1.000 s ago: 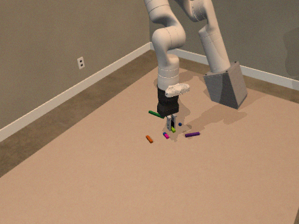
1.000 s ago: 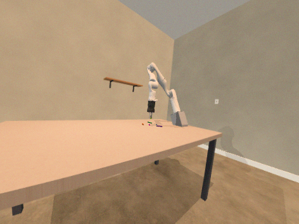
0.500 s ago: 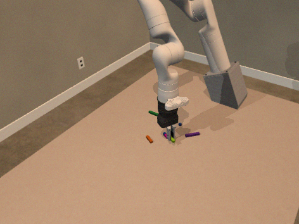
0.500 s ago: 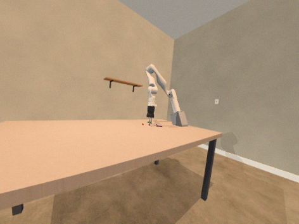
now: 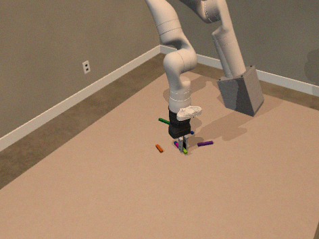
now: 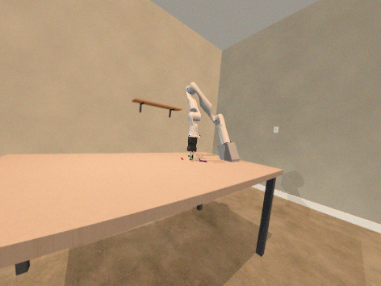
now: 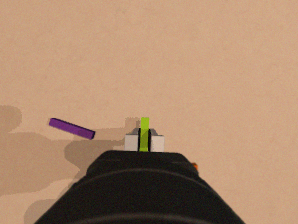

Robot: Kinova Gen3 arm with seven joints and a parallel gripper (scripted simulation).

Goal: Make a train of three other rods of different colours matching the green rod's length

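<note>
My gripper is now 10 mm above the lime rod. Also, from my hand: orange rod 30 mm ahead, 90 mm to the right, 30 mm below; magenta rod 20 mm behind, 30 mm to the right, 30 mm below; purple rod 80 mm behind, 60 mm to the left, 30 mm below.
</note>
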